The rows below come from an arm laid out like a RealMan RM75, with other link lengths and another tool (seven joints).
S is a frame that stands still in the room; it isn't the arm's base.
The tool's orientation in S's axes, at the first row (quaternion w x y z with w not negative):
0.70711, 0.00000, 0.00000, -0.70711
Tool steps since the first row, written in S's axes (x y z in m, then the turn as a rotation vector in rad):
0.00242, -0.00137, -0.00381, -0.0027, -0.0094, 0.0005
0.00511, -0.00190, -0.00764, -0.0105, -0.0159, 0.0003
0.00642, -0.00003, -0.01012, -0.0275, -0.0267, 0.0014
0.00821, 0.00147, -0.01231, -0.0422, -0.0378, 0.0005
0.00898, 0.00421, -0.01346, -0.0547, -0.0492, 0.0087
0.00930, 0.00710, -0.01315, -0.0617, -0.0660, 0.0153
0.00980, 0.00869, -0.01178, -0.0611, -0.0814, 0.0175
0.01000, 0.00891, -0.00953, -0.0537, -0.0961, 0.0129
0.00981, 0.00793, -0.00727, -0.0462, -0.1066, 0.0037
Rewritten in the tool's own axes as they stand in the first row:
0.00137, 0.00242, -0.00381, 0.0094, -0.0027, 0.0005
0.00190, 0.00511, -0.00764, 0.0159, -0.0105, 0.0003
0.00003, 0.00642, -0.01012, 0.0267, -0.0275, 0.0014
-0.00147, 0.00821, -0.01231, 0.0378, -0.0422, 0.0005
-0.00421, 0.00898, -0.01346, 0.0492, -0.0547, 0.0087
-0.00710, 0.00930, -0.01315, 0.0660, -0.0617, 0.0153
-0.00869, 0.00980, -0.01178, 0.0814, -0.0611, 0.0175
-0.00891, 0.01000, -0.00953, 0.0961, -0.0537, 0.0129
-0.00793, 0.00981, -0.00727, 0.1066, -0.0462, 0.0037

